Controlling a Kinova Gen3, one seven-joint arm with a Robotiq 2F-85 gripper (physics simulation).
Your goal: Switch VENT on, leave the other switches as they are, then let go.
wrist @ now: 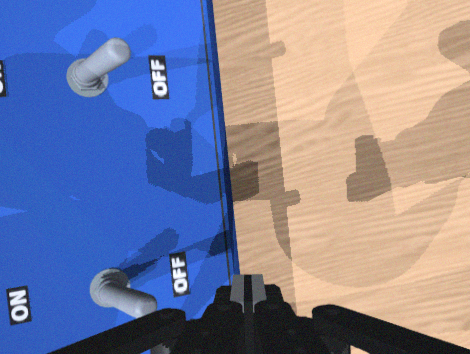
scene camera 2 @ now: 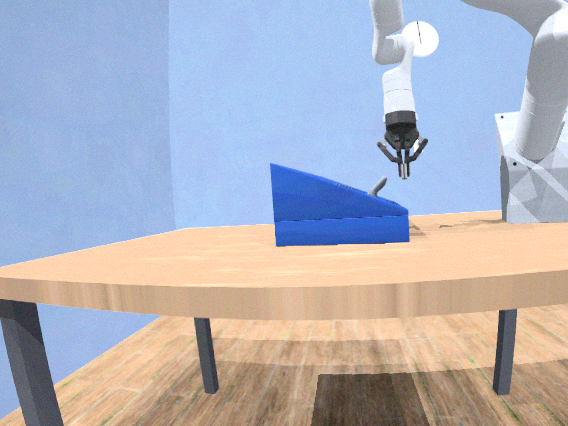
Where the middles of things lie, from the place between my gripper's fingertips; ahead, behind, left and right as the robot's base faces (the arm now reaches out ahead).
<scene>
I see my gripper 15 cm short of the blue switch box (scene camera 2: 308, 209), 6 cm to the left of it and 4 cm above it.
</scene>
